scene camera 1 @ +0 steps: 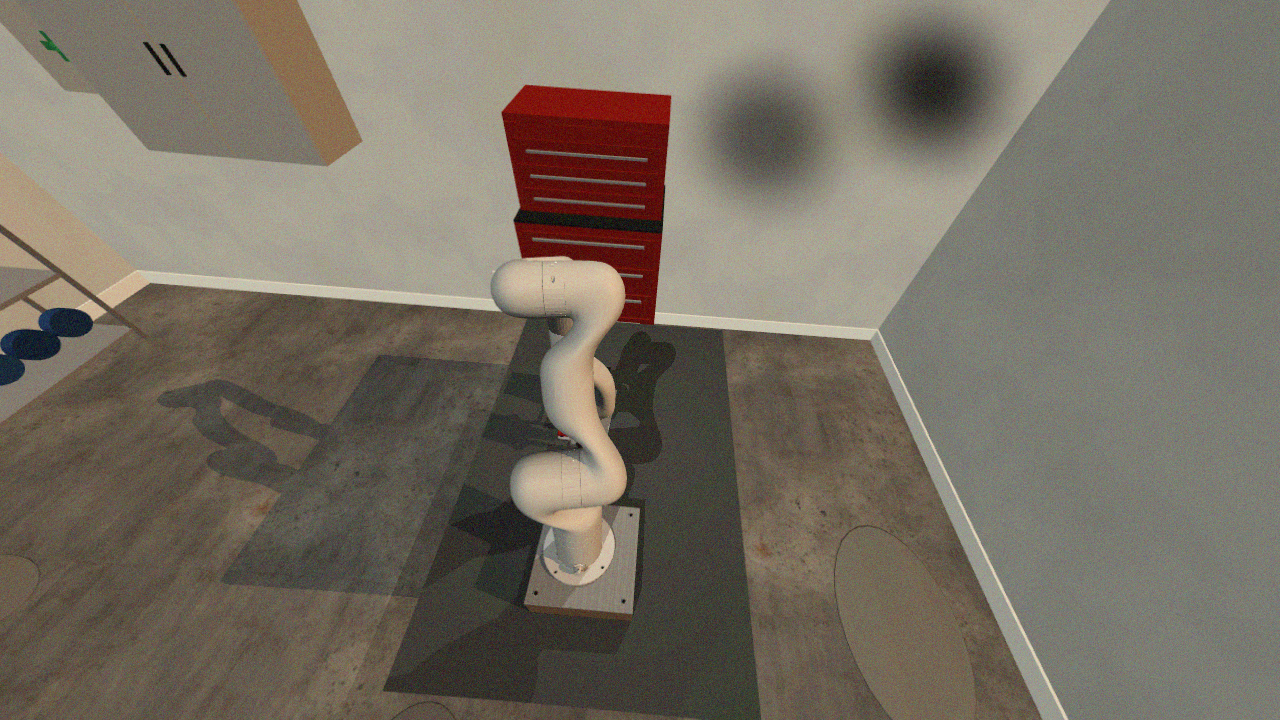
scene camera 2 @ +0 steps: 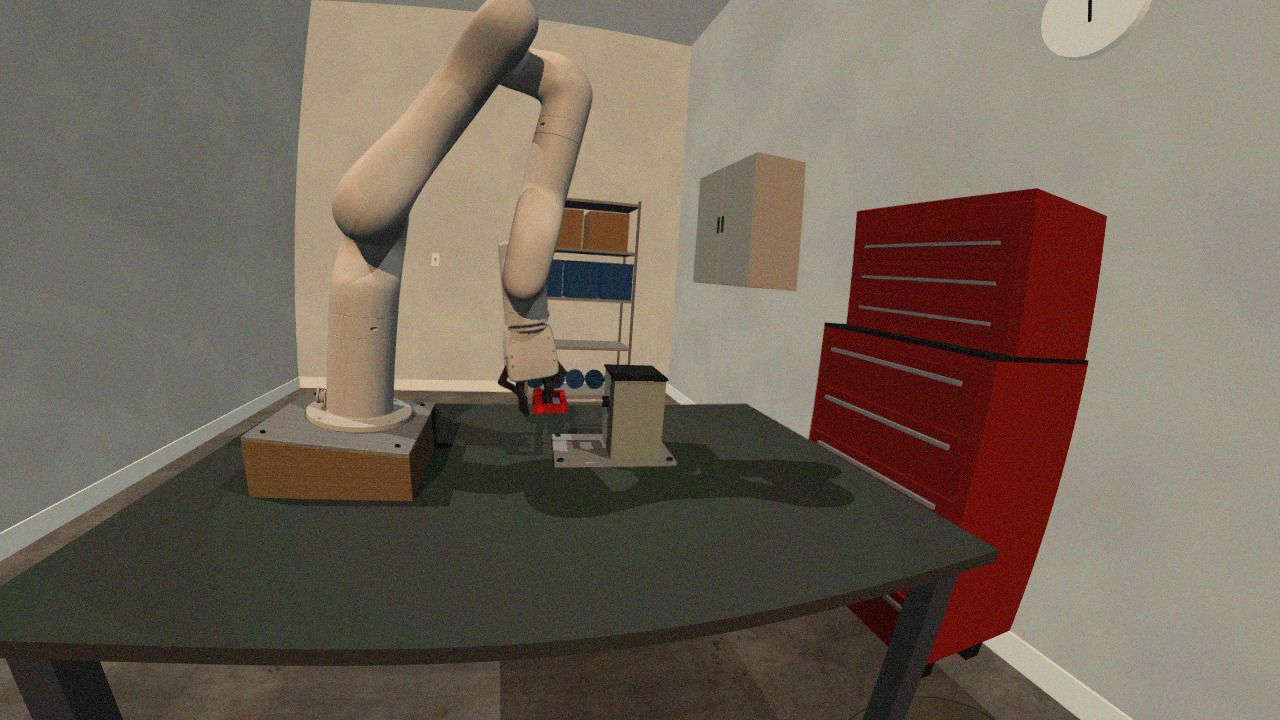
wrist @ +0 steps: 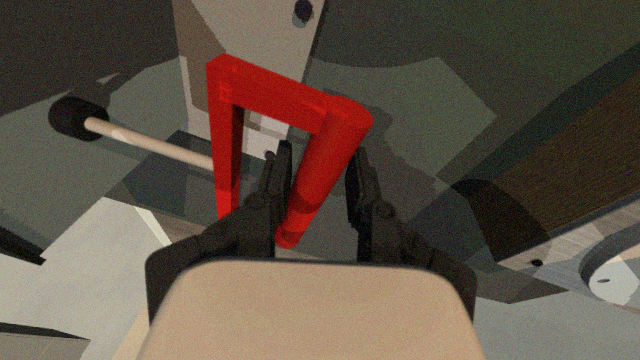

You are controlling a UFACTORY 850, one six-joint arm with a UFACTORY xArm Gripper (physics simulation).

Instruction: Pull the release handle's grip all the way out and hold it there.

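The release handle's red grip (scene camera 2: 550, 409) (wrist: 334, 135) is a rectangular loop with a thick round bar. In the wrist view a pale rod (wrist: 150, 145) runs from the loop to a black collar (wrist: 77, 118), with a long stretch of rod showing. In scene camera 2 the grip stands clear of the beige housing (scene camera 2: 635, 420) with its black top, on the robot's side. My gripper (scene camera 2: 537, 404) (wrist: 320, 160) is shut on the round bar, which runs slanted between the black fingers. The arm hides most of the handle in scene camera 1.
The housing's base plate (scene camera 2: 617, 462) is on the dark table (scene camera 2: 501, 573). The arm's base block (scene camera 2: 331, 471) (scene camera 1: 586, 598) stands at the table's other end. A red tool cabinet (scene camera 2: 1038, 420) (scene camera 1: 590, 125) stands by the wall. A shelf rack (scene camera 2: 636, 259) stands in the background.
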